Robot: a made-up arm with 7 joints.
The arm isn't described. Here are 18 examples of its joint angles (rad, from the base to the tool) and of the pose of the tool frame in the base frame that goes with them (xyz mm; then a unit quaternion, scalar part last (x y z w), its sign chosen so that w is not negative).
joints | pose
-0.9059 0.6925 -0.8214 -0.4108 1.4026 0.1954 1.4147 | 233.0 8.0 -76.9 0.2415 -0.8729 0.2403 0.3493
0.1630 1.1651 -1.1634 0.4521 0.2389 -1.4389 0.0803 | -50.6 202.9 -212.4 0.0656 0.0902 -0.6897 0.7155
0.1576 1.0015 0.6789 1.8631 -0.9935 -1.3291 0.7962 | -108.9 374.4 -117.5 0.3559 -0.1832 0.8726 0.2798
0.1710 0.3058 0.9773 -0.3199 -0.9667 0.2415 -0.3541 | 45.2 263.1 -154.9 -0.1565 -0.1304 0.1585 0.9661
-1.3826 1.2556 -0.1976 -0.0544 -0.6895 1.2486 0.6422 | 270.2 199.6 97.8 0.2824 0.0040 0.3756 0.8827
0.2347 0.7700 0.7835 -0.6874 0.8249 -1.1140 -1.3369 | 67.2 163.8 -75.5 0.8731 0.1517 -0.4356 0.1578
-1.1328 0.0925 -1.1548 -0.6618 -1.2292 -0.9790 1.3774 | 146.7 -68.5 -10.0 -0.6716 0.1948 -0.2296 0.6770
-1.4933 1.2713 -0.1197 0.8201 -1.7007 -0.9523 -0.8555 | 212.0 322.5 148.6 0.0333 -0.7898 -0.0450 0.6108
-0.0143 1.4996 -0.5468 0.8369 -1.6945 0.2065 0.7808 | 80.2 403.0 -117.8 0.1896 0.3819 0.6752 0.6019
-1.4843 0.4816 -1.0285 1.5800 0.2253 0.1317 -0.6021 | 394.2 151.0 -95.2 0.5979 0.4188 -0.1736 0.6610
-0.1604 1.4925 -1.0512 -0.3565 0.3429 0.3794 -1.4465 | 96.9 216.5 -180.0 0.3467 0.6497 -0.6653 0.1225
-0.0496 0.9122 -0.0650 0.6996 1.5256 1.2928 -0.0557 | 85.8 339.4 -161.6 0.8160 0.4635 0.3444 0.0271
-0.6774 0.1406 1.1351 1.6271 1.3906 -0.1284 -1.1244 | 176.8 81.8 -366.5 -0.1122 0.5130 -0.5477 0.6513
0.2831 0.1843 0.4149 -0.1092 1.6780 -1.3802 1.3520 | 20.8 109.2 -263.1 0.4137 -0.4825 -0.0439 0.7708
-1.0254 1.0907 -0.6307 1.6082 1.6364 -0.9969 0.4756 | 200.6 336.3 -151.2 0.7723 0.2032 -0.4210 0.4300
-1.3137 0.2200 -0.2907 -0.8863 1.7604 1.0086 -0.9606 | 163.0 49.0 65.3 0.3711 -0.3385 0.2352 0.8321
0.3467 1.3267 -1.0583 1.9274 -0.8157 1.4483 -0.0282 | -112.0 362.2 42.0 -0.2319 -0.6299 -0.6628 0.3320
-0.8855 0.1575 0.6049 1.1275 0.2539 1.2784 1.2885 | 231.1 98.2 -299.5 0.4060 0.6661 0.4406 0.4443
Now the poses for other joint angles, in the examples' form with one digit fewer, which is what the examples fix.
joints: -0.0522 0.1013 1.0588 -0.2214 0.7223 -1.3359 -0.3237
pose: 74 170 -158 0.682 -0.256 -0.024 0.684
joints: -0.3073 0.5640 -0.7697 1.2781 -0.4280 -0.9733 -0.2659
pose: 118 195 -322 0.221 0.215 -0.287 0.907
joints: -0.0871 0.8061 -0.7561 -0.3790 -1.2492 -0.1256 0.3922
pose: 110 81 -211 -0.261 0.297 -0.131 0.909
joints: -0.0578 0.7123 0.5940 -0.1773 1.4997 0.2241 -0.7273
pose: 140 275 -93 0.763 0.409 0.151 0.477
